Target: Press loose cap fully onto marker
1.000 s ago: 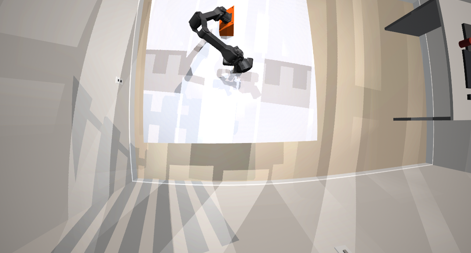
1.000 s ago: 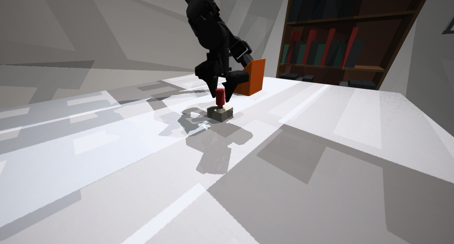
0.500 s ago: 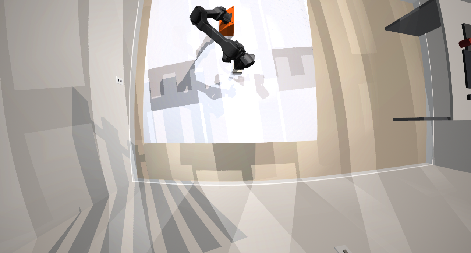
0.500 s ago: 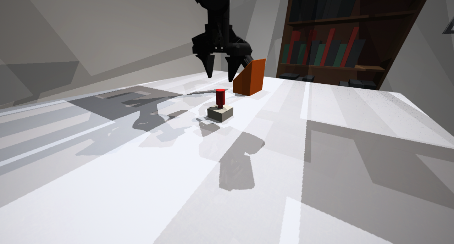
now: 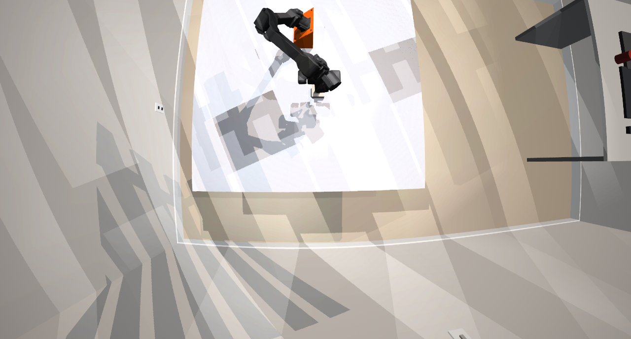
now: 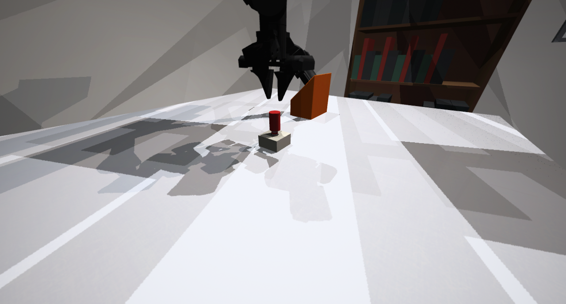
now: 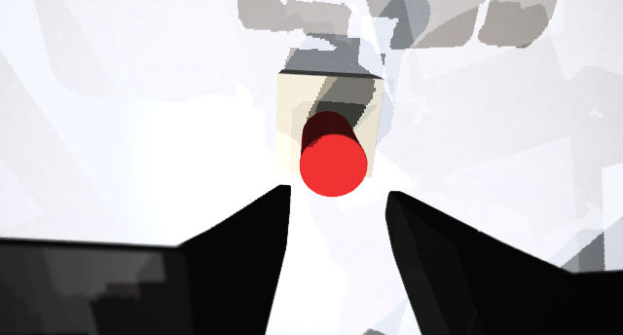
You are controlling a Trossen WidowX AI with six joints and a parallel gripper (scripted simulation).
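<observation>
My gripper tip is now 60 mm above the red cap. Round my gripper tip: holder block 110 mm below.
</observation>
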